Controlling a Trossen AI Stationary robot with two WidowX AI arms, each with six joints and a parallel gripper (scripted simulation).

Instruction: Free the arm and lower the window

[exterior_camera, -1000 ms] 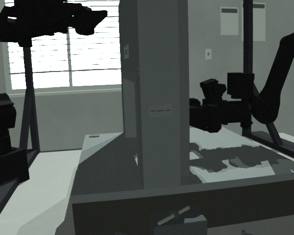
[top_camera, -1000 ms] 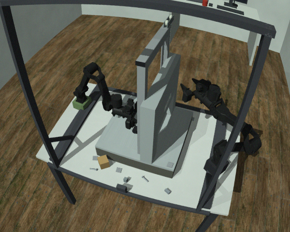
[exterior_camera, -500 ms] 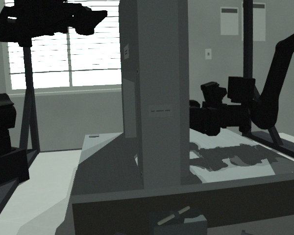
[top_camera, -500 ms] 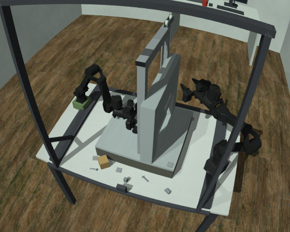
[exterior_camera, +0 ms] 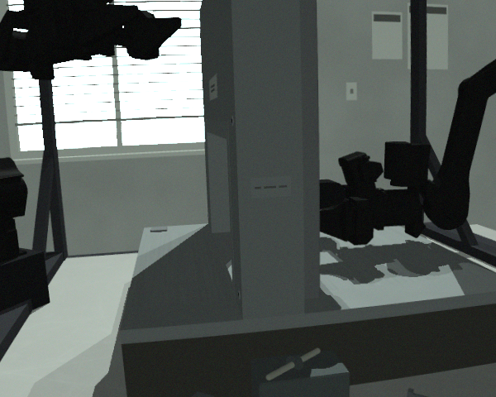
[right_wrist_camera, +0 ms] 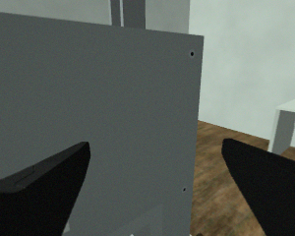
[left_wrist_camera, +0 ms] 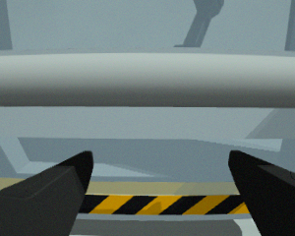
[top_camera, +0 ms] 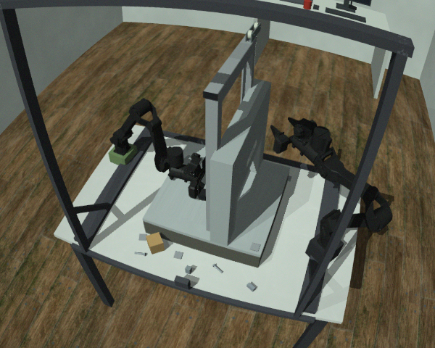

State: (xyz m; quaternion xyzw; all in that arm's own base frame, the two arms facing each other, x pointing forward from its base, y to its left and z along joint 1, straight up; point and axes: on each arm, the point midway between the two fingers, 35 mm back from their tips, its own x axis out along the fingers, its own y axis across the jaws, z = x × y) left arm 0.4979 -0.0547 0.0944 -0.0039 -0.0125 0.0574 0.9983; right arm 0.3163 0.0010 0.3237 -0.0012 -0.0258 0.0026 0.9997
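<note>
The window sash is 1 cm ahead of my left hand, 4 cm to the right of it and 9 cm above it. Also, from my left hand: box (30 cm behind, 7 cm to the left, 12 cm below).
</note>
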